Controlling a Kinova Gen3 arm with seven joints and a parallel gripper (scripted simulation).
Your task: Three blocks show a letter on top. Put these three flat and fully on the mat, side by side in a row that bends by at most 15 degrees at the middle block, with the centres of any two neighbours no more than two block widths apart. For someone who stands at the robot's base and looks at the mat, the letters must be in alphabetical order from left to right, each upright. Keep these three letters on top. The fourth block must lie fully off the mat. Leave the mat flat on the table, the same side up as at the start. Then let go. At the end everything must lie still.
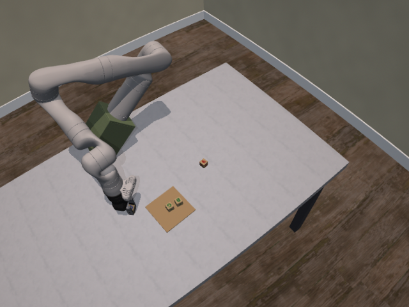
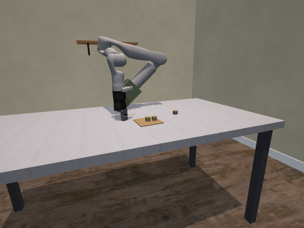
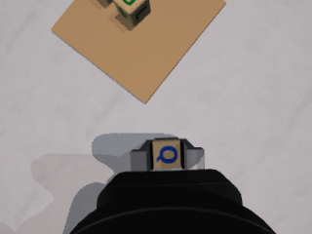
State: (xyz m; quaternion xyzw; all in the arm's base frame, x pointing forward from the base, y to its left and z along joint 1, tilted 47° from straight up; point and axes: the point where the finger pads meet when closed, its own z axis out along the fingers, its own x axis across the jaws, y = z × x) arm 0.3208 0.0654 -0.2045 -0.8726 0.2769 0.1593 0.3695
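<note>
My gripper is now 70 mm short of the tan mat, 130 mm to the right of it and 20 mm above it.
</note>
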